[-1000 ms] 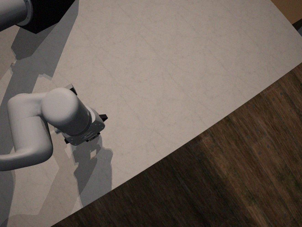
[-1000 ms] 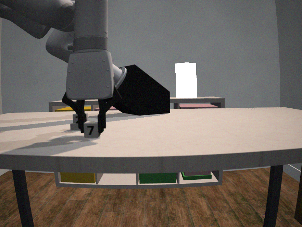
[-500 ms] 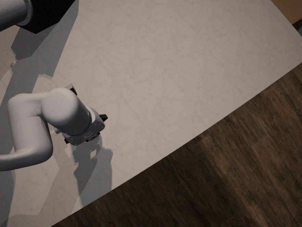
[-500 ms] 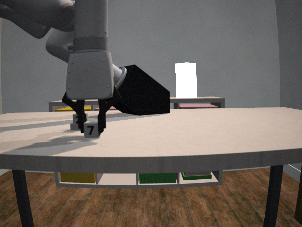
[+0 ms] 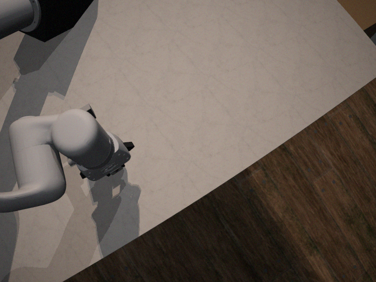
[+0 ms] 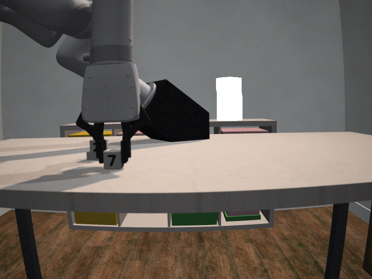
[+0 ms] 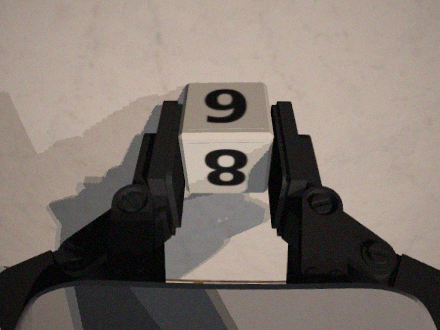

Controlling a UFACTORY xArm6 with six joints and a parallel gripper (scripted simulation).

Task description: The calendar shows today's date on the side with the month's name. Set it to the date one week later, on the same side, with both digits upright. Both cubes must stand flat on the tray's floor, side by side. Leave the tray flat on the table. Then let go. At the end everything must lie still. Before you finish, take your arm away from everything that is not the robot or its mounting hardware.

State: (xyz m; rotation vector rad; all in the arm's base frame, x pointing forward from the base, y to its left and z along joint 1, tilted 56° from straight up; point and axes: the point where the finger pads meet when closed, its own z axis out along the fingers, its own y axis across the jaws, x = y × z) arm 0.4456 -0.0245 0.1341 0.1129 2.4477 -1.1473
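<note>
Right now the white cube is 10 mm below my hand. From my hand the other things lie so: grey tray (120 mm behind, 20 mm below, 10 mm to the right).
</note>
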